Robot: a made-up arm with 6 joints.
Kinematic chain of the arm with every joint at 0, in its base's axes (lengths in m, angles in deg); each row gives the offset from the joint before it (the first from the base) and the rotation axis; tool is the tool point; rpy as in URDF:
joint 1: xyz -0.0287 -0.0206 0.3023 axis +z
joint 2: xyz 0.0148 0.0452 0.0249 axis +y
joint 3: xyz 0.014 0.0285 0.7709 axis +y
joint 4: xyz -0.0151 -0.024 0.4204 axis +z
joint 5: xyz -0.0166 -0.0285 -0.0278 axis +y
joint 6: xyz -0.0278 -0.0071 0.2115 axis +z
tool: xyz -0.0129 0.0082 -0.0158 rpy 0 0 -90
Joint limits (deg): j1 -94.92..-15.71 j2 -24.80..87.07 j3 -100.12..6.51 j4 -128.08..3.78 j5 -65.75..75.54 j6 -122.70..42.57
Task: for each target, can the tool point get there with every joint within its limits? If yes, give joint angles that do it. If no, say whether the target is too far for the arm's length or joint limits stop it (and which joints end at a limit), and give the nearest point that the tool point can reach.
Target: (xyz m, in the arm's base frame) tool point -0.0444 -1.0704 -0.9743
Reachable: no: too far | nearest point -0.0471 -1.2506 0.1686 | short by 1.157 m
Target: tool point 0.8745 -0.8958 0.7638
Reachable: yes | joints -43.40 77.26 -22.75 -27.64 44.30 -10.81
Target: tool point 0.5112 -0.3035 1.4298
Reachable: yes | joints -34.81 47.30 -40.81 -64.99 -1.23 -92.87
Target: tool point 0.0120 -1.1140 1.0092
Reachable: yes | joints -83.06 63.64 -11.80 -89.89 64.04 3.82
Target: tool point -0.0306 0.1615 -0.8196
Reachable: no: joint limits stop it (at a limit: joint 2, joint 3, joint 6) | nearest point -0.0344 0.5293 0.5851 | short by 1.452 m
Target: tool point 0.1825 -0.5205 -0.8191
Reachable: no: joint limits stop it (at a limit: joint 2, joint 3, joint 4, joint 5, joint 6) | nearest point 0.4500 -1.1538 0.1686 | short by 1.203 m
